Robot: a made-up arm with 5 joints.
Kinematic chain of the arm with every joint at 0, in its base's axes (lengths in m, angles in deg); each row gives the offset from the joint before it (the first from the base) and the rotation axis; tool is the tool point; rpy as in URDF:
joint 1: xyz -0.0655 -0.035 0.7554 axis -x
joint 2: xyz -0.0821 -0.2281 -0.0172 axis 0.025 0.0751 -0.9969
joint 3: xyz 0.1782 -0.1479 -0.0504 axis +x
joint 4: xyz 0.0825 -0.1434 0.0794 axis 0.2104 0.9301 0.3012
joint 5: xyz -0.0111 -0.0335 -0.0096 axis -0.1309 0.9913 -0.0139
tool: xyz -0.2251 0.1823 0.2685 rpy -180 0 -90
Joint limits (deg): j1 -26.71..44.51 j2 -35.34..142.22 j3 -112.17..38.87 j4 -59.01..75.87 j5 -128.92..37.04
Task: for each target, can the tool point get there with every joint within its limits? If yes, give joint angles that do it. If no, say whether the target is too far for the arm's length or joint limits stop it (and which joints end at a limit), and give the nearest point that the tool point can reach.
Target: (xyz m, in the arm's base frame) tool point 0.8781 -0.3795 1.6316
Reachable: no: too far | nearest point 0.4037 -0.2942 1.3029 | short by 0.583 m
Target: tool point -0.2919 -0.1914 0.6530
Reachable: yes | joints 7.91 99.60 -90.08 -40.99 -21.58
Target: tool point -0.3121 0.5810 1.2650
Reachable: no: joint limits stop it (at a limit: joint 1, joint 2, joint 4) | nearest point -0.3899 0.1765 1.0991 | short by 0.444 m
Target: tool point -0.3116 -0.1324 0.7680
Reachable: yes | joints 21.14 96.81 -43.59 19.72 -88.17
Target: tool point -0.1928 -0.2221 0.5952
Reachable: yes | joints -2.16 -6.65 -98.59 -24.37 -3.37
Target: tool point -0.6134 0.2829 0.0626
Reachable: no: joint limits stop it (at a limit: joint 1, joint 2) | nearest point -0.5308 -0.0387 0.3577 | short by 0.444 m
